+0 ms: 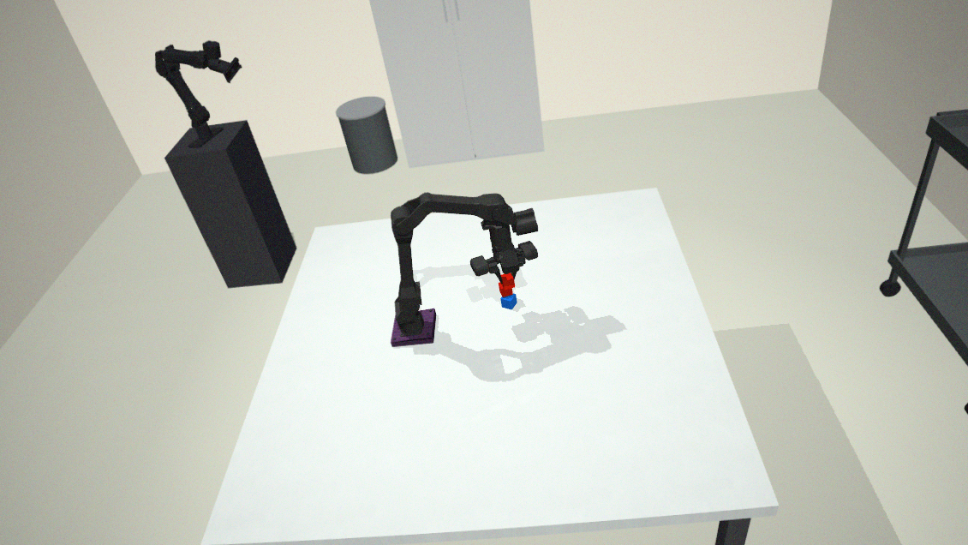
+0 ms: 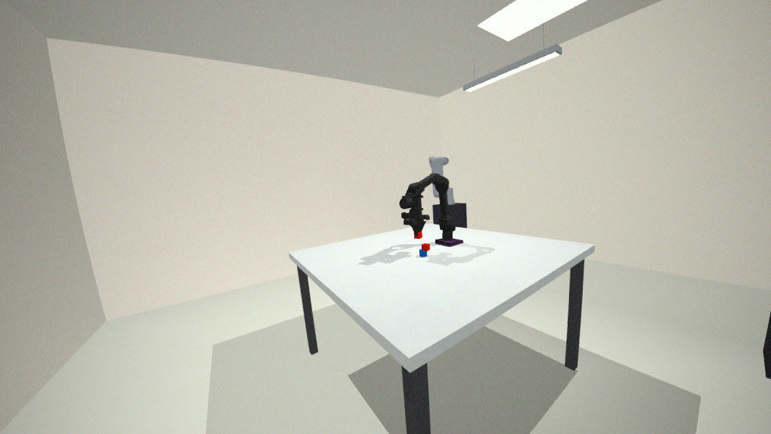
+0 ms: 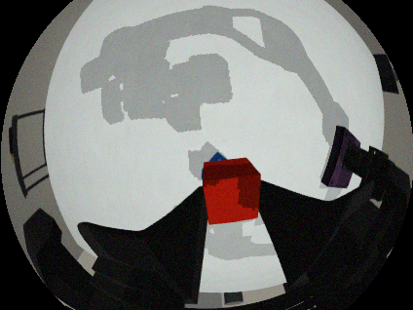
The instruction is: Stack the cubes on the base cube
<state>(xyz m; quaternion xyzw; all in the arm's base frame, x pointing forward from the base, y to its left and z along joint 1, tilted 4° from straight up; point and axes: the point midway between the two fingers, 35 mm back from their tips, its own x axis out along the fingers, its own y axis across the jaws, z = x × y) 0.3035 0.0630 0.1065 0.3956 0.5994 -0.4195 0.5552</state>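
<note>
Right now my gripper tip is 6 cm above the red cube, 4 cm to the right of it and 1 cm past it. The rest, counted from my gripper tip: blue cube: 10 cm below, 3 cm to the left, 1 cm behind.
</note>
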